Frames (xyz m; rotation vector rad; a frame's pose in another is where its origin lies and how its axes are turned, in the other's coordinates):
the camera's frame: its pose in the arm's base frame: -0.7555 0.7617 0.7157 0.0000 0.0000 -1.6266
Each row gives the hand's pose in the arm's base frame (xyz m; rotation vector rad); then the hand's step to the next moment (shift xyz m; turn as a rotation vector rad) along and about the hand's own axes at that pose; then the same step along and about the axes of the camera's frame.
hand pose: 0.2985 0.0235 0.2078 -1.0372 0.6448 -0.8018
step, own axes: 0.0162 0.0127 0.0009 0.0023 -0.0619 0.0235
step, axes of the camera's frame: 0.0086 0.0136 -0.0128 0.0077 0.0037 0.0657
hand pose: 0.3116 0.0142 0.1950 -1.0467 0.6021 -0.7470
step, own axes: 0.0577 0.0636 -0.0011 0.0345 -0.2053 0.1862
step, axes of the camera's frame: 0.0238 0.0521 -0.0640 -0.0171 0.1075 0.2572
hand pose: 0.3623 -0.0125 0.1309 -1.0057 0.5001 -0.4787
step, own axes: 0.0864 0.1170 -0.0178 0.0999 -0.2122 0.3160
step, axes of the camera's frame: 0.0057 0.0751 -0.1257 -0.0692 0.2329 0.3096
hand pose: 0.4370 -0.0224 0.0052 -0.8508 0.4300 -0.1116
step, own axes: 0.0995 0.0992 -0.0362 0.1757 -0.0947 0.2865
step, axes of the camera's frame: -0.0174 0.0673 -0.1273 -0.1085 0.2788 0.1801
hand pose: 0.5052 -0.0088 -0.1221 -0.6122 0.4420 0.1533
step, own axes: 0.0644 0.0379 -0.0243 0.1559 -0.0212 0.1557
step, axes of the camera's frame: -0.0193 0.0379 -0.0661 -0.0866 0.1961 0.0553
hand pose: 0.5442 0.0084 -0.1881 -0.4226 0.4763 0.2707
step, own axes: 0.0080 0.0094 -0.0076 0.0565 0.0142 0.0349
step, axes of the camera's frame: -0.0061 0.0003 -0.0132 -0.0400 0.0547 -0.0045
